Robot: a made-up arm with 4 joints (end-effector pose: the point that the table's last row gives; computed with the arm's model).
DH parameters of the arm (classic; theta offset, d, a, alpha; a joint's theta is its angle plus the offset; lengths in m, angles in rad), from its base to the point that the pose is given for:
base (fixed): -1.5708 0.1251 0 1.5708
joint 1: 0 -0.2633 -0.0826 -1.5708
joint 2: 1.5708 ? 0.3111 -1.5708
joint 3: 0 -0.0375 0.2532 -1.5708
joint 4: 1.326 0 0.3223 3.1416
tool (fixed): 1.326 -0.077 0 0
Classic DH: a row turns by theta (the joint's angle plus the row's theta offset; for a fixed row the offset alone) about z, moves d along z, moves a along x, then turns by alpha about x.
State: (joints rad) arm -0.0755 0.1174 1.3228 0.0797
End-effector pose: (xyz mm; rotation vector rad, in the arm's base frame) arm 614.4 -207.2 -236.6 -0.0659 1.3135 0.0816
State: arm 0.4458 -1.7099 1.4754 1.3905
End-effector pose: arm 62.6 -108.7 181.0 0.3096 1.4845 -2.6631
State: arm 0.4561 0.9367 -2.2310 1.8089
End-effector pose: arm 540.7 336.6 -80.8 1.7890 -0.4989 -0.3286
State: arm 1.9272 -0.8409 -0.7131 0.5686
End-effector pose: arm 324.6 184.9 590.3 -1.5747 -1.7868 -0.1602
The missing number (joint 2, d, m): -0.0293
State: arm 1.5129 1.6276 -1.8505 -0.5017
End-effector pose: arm 522.5 465.3 -201.1 0.2651 -0.3141 2.0426
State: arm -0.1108 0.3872 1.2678 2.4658
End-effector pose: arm 422.9 321.4 111.5 -1.3973 0.3067 -1.7106
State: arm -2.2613 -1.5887 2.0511 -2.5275
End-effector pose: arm 525.0 244.1 334.3 -1.8011 0.9313 0.6380
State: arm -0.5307 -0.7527 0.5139 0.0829
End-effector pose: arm 413.6 -345.7 -363.4 0.6626 0.7094 -0.6696
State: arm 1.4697 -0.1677 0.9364 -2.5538
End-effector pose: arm 764.6 -337.3 -178.0 0.2538 1.4879 1.3128
